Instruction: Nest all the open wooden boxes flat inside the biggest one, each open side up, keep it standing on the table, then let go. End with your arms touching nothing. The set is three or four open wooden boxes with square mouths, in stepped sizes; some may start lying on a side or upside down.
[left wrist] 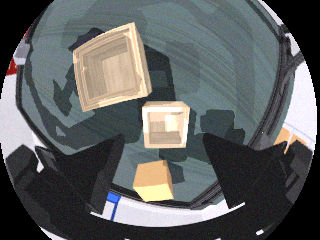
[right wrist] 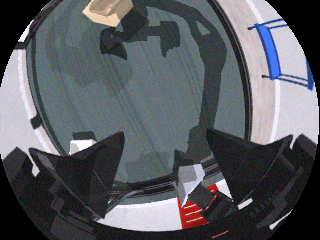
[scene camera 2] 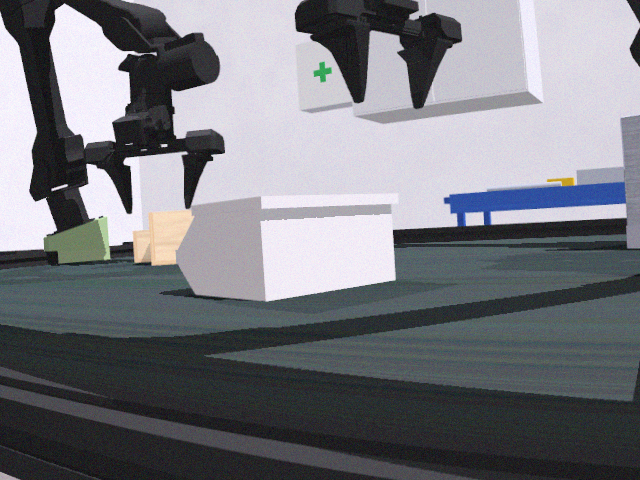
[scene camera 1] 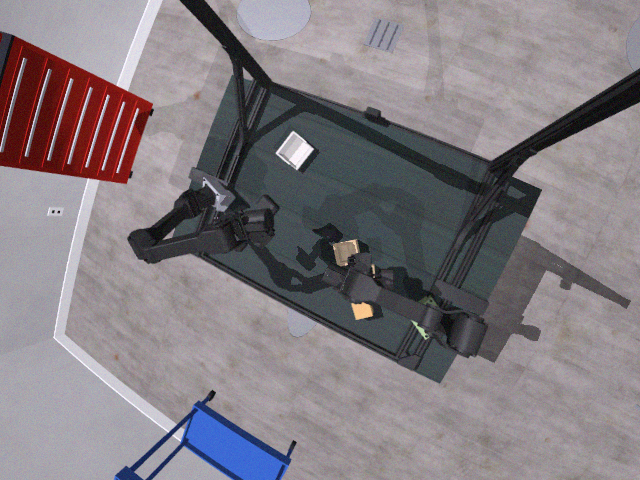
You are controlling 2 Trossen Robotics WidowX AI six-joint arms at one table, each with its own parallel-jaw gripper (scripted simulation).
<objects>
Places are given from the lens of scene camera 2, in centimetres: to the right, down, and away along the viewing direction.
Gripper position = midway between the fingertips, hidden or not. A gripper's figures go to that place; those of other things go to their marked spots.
my left gripper point(scene camera 2: 158, 211): -22, -4, 82
my right gripper point(scene camera 2: 390, 105): 7, -14, 61
white bin point(scene camera 2: 265, 248): -3, 0, 30
</objects>
